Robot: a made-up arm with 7 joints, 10 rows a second.
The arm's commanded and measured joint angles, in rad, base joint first. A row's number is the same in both.
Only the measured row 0 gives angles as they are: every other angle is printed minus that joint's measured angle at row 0.
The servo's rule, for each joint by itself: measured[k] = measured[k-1] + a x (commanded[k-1-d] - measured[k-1]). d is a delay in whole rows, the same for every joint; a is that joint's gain. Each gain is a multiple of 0.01, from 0.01 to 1. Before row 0 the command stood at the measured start. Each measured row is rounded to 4 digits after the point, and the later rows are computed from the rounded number. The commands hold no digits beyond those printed.
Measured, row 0:
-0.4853, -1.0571, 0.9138, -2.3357, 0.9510, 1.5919, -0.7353
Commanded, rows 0 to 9:
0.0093, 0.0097, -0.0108, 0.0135, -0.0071, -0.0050, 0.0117
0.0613, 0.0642, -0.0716, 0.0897, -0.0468, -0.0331, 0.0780
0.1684, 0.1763, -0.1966, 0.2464, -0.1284, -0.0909, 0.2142
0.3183, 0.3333, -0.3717, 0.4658, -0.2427, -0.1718, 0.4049
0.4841, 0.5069, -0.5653, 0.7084, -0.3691, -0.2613, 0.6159
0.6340, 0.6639, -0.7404, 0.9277, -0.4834, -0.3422, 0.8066
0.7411, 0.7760, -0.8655, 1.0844, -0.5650, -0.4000, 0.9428
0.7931, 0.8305, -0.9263, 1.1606, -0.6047, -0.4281, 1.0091
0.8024, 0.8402, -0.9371, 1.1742, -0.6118, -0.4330, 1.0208
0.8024, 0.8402, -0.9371, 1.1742, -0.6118, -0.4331, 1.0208
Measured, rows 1 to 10:
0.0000, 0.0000, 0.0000, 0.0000, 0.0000, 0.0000, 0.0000
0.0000, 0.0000, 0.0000, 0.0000, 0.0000, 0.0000, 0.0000
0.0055, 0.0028, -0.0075, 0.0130, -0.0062, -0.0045, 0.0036
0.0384, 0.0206, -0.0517, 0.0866, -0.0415, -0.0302, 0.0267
0.1151, 0.0658, -0.1517, 0.2400, -0.1171, -0.0848, 0.0848
0.2350, 0.1434, -0.3035, 0.4568, -0.2264, -0.1631, 0.1840
0.3820, 0.2488, -0.4841, 0.6983, -0.3505, -0.2515, 0.3179
0.5307, 0.3692, -0.6609, 0.9185, -0.4661, -0.3331, 0.4694
0.6548, 0.4872, -0.8021, 1.0778, -0.5521, -0.3933, 0.6162
0.7364, 0.5868, -0.8878, 1.1573, -0.5979, -0.4246, 0.7380
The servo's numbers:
d 2
a 0.59 0.29 0.69 0.96 0.87 0.90 0.31

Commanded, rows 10 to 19:
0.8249, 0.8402, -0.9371, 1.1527, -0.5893, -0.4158, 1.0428
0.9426, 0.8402, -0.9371, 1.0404, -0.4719, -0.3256, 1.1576
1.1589, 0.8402, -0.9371, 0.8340, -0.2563, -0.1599, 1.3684
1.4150, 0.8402, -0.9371, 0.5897, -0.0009, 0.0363, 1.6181
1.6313, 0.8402, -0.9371, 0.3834, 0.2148, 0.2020, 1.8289
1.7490, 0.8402, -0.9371, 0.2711, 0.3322, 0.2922, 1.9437
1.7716, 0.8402, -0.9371, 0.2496, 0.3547, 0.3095, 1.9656
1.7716, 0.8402, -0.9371, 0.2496, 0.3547, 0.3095, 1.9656
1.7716, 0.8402, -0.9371, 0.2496, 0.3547, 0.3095, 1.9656
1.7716, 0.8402, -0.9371, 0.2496, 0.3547, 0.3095, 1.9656
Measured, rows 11 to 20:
0.7753, 0.6603, -0.9218, 1.1735, -0.6100, -0.4322, 0.8257
0.7913, 0.7125, -0.9324, 1.1742, -0.6116, -0.4330, 0.8862
0.8111, 0.7495, -0.9356, 1.1536, -0.5922, -0.4175, 0.9347
0.8887, 0.7758, -0.9366, 1.0449, -0.4875, -0.3348, 1.0038
1.0481, 0.7945, -0.9369, 0.8424, -0.2864, -0.1774, 1.1168
1.2646, 0.8078, -0.9370, 0.5998, -0.0380, 0.0149, 1.2722
1.4810, 0.8172, -0.9371, 0.3921, 0.1819, 0.1833, 1.4448
1.6391, 0.8239, -0.9371, 0.2759, 0.3127, 0.2813, 1.5995
1.7173, 0.8286, -0.9371, 0.2507, 0.3492, 0.3067, 1.7130
1.7493, 0.8320, -0.9371, 0.2496, 0.3540, 0.3092, 1.7913

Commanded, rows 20 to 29:
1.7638, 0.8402, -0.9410, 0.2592, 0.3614, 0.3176, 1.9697
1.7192, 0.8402, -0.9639, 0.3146, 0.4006, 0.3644, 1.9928
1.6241, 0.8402, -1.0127, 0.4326, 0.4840, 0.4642, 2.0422
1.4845, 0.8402, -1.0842, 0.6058, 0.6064, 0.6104, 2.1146
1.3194, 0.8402, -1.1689, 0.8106, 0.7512, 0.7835, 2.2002
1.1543, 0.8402, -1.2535, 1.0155, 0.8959, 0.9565, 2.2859
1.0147, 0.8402, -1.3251, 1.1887, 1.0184, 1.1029, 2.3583
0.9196, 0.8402, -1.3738, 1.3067, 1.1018, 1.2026, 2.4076
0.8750, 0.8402, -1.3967, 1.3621, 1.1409, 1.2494, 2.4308
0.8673, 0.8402, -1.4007, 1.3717, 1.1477, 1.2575, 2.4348
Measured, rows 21 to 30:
1.7625, 0.8344, -0.9371, 0.2496, 0.3546, 0.3095, 1.8453
1.7679, 0.8361, -0.9371, 0.2496, 0.3547, 0.3095, 1.8826
1.7655, 0.8373, -0.9398, 0.2588, 0.3605, 0.3168, 1.9096
1.7382, 0.8381, -0.9564, 0.3124, 0.3954, 0.3596, 1.9354
1.6709, 0.8387, -0.9952, 0.4278, 0.4725, 0.4537, 1.9685
1.5609, 0.8391, -1.0566, 0.5987, 0.5890, 0.5947, 2.0138
1.4184, 0.8394, -1.1341, 0.8021, 0.7301, 0.7646, 2.0716
1.2626, 0.8396, -1.2165, 1.0070, 0.8743, 0.9373, 2.1380
1.1163, 0.8398, -1.2914, 1.1814, 0.9997, 1.0863, 2.2063
1.0002, 0.8399, -1.3483, 1.3017, 1.0885, 1.1910, 2.2687

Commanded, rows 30 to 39:
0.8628, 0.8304, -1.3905, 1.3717, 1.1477, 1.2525, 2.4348
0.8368, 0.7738, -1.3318, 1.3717, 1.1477, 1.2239, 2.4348
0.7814, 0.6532, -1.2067, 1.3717, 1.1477, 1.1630, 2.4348
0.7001, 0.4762, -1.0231, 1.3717, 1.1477, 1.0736, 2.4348
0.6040, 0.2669, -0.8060, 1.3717, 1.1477, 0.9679, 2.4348
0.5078, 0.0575, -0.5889, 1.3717, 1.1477, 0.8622, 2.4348
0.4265, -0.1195, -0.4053, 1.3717, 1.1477, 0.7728, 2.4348
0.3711, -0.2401, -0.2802, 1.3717, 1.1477, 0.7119, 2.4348
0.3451, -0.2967, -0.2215, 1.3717, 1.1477, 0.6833, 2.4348
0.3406, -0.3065, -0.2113, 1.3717, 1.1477, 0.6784, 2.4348
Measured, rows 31 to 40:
0.9263, 0.8400, -1.3817, 1.3597, 1.1341, 1.2436, 2.3190
0.8915, 0.8401, -1.3948, 1.3712, 1.1459, 1.2561, 2.3549
0.8746, 0.8373, -1.3918, 1.3717, 1.1475, 1.2529, 2.3797
0.8523, 0.8189, -1.3504, 1.3717, 1.1477, 1.2268, 2.3968
0.8105, 0.7708, -1.2512, 1.3717, 1.1477, 1.1694, 2.4086
0.7454, 0.6854, -1.0938, 1.3717, 1.1477, 1.0832, 2.4167
0.6620, 0.5640, -0.8952, 1.3717, 1.1477, 0.9794, 2.4223
0.5710, 0.4171, -0.6839, 1.3717, 1.1477, 0.8739, 2.4262
0.4857, 0.2615, -0.4917, 1.3717, 1.1477, 0.7829, 2.4289
0.4181, 0.1160, -0.3458, 1.3717, 1.1477, 0.7190, 2.4307

